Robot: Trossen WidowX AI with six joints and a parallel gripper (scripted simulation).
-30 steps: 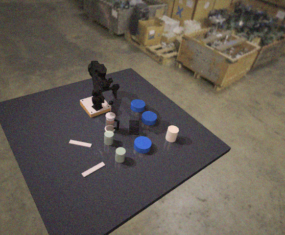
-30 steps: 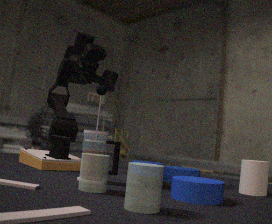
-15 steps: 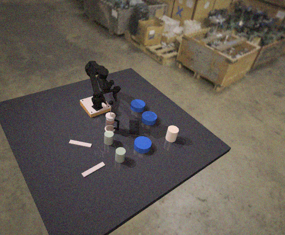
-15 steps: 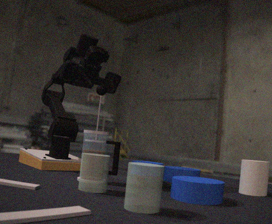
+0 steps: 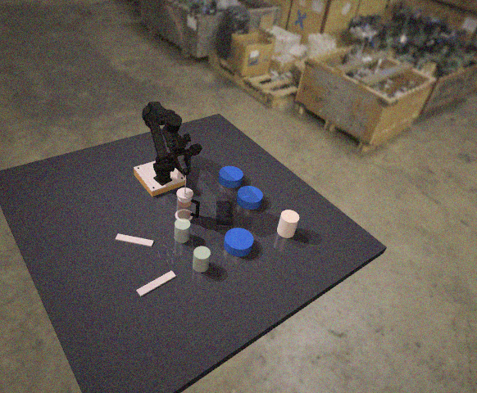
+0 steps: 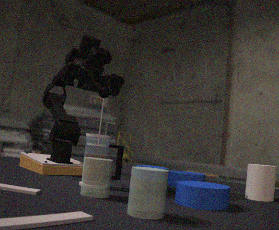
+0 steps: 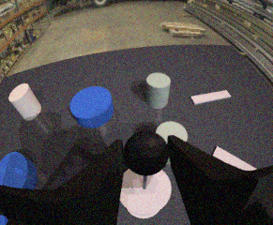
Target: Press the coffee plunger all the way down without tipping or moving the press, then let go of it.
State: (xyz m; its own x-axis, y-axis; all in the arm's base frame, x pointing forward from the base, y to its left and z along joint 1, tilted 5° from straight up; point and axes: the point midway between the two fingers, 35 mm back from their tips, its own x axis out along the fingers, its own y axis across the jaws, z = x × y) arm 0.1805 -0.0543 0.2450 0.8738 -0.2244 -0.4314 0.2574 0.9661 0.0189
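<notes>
My gripper tip is 10 mm short of the coffee press, 10 mm to the right of it and 130 mm above it. Also, from my gripper tip: cream cylinder: 350 mm ahead, 280 mm to the left, 200 mm below.
</notes>
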